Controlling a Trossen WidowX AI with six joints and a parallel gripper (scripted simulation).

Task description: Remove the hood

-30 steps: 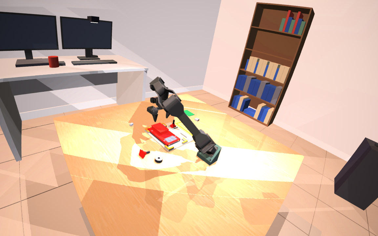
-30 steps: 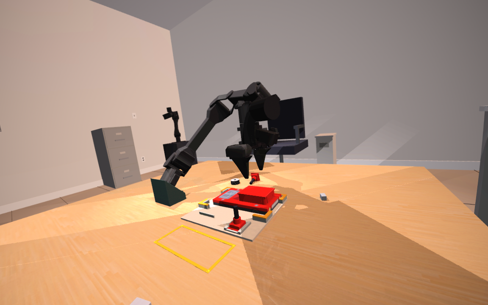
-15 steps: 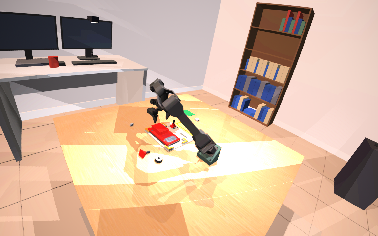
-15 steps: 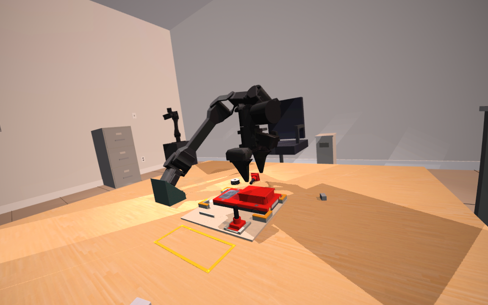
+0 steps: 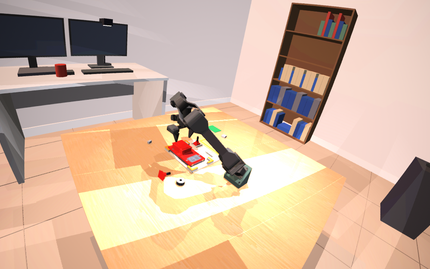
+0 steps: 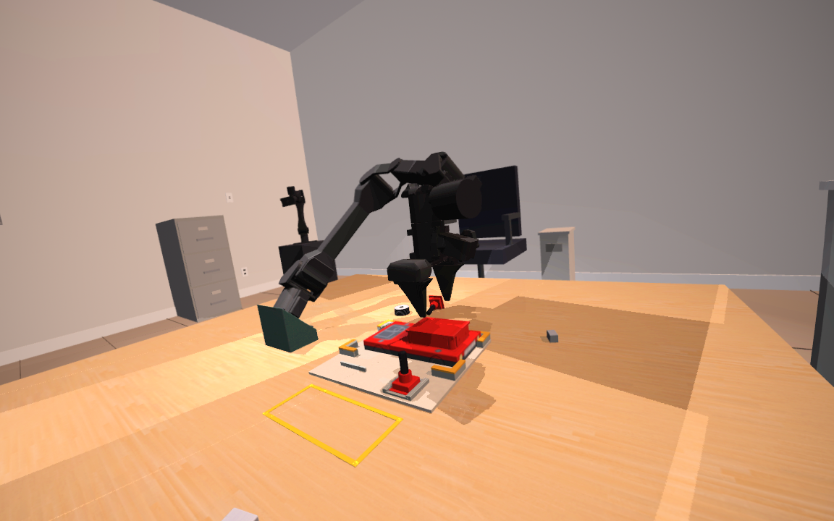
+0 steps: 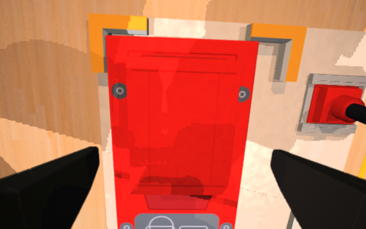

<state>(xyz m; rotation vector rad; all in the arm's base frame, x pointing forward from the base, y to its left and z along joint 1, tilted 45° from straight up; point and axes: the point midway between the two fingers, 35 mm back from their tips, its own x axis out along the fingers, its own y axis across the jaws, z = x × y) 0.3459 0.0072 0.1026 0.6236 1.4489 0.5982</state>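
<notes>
Now: the red hood 4 cm below my gripper tip. Round my gripper tip: black wheel 20 cm behind, 16 cm to the left, 7 cm below; then green patch 40 cm to the right, 12 cm ahead, 8 cm below.
</notes>
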